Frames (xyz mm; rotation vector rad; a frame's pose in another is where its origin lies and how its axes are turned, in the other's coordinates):
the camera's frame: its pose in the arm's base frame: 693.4 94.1 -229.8 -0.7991 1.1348 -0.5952
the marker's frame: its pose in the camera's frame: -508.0 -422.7 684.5 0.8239 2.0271 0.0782
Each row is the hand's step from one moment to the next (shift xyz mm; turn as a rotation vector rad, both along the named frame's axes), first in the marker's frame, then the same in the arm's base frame.
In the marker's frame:
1: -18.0 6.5 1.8 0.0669 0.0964 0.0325
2: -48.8 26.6 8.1 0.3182 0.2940 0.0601
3: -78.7 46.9 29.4 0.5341 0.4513 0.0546
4: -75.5 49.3 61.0 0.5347 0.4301 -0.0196
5: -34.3 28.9 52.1 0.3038 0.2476 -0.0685
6: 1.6 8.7 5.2 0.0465 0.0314 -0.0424
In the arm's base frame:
1: 17.2 -8.4 1.5 -0.0126 0.0142 -0.1203
2: 50.4 -24.4 -4.6 -0.1178 0.1275 -0.4014
3: 78.4 -53.3 -16.3 -0.2059 0.2490 -0.6225
4: 67.6 -79.6 -30.5 -0.1952 0.3122 -0.5794
5: 26.8 -56.9 -27.7 -0.0919 0.2289 -0.3122
6: 1.7 -2.7 -9.8 -0.0079 0.0625 -0.0314

